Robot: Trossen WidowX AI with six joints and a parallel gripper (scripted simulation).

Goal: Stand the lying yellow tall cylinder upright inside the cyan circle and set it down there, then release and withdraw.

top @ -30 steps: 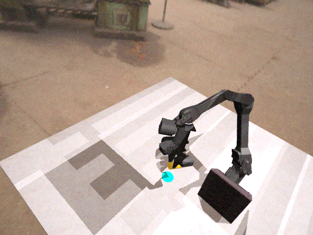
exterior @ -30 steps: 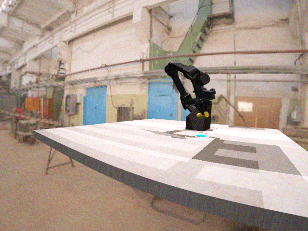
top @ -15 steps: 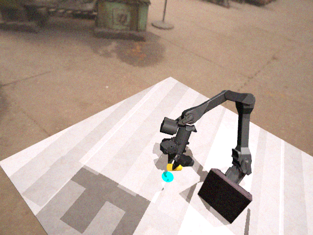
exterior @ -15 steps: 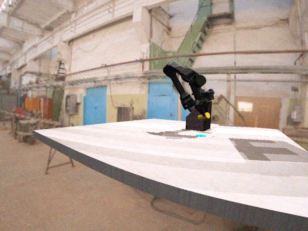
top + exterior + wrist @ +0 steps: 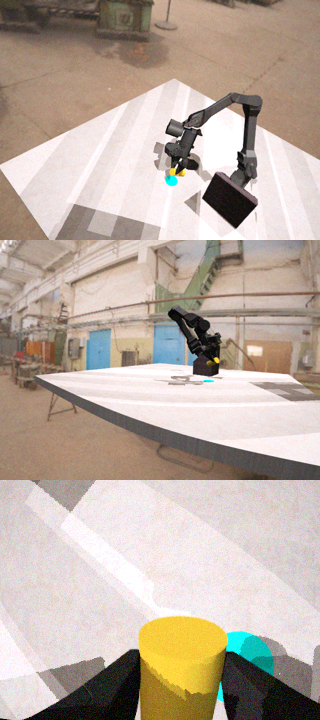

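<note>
Now: the cyan circle 110 mm below my gripper tip, 30 mm to the right of it and 10 mm ahead of it. The rest, counted from my gripper tip: yellow cylinder 20 mm to the right, 10 mm below, 10 mm behind.
</note>
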